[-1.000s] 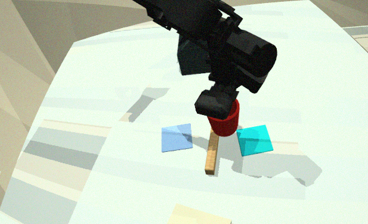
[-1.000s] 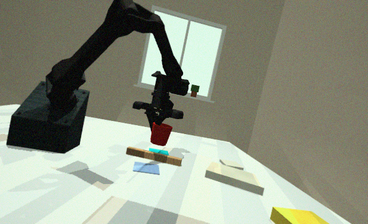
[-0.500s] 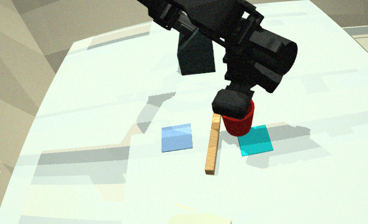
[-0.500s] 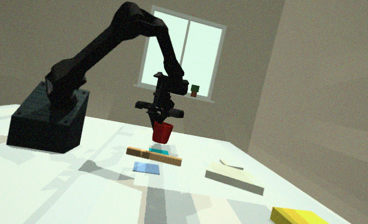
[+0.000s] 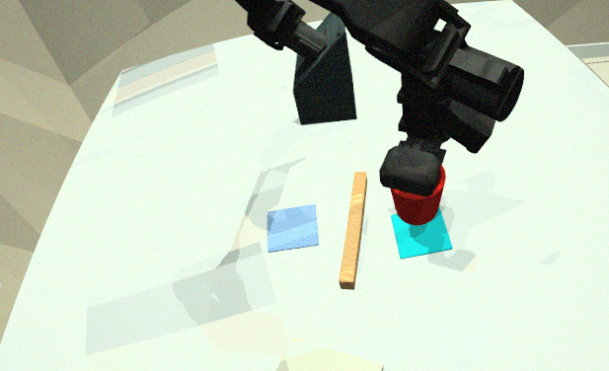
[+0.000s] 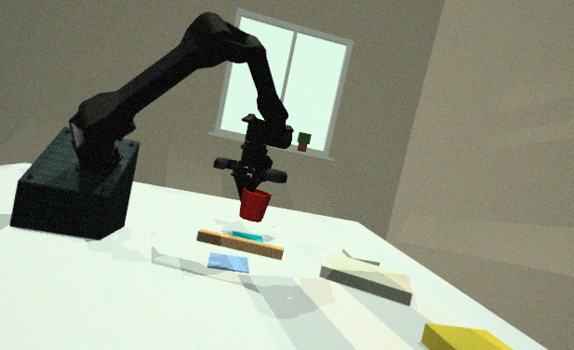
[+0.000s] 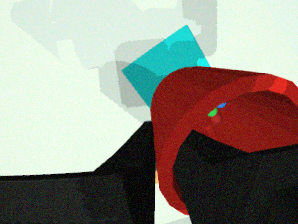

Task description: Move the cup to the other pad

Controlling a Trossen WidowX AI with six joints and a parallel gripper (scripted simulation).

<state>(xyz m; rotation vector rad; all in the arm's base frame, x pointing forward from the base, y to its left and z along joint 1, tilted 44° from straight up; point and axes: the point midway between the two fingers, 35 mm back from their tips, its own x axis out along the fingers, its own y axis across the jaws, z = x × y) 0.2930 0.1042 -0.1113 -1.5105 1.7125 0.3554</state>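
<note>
My gripper tip is 2 cm short of the wooden bar, 10 cm to the left of it and 9 cm above it. From my gripper tip the other things lie so: flat grey slab 30 cm ahead, 15 cm to the right, 8 cm below; then light blue pad 1 cm ahead, 20 cm to the right, 10 cm below; then red cup 3 cm ahead, 1 cm to the right.
</note>
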